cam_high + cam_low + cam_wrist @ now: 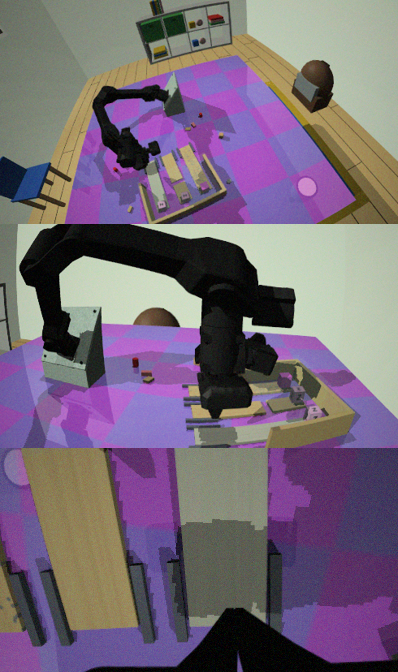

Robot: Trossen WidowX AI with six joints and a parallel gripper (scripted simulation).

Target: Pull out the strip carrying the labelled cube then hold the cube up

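The strip is 9 cm ahead of my gripper tip, 5 cm below it and 3 cm to the left of it.
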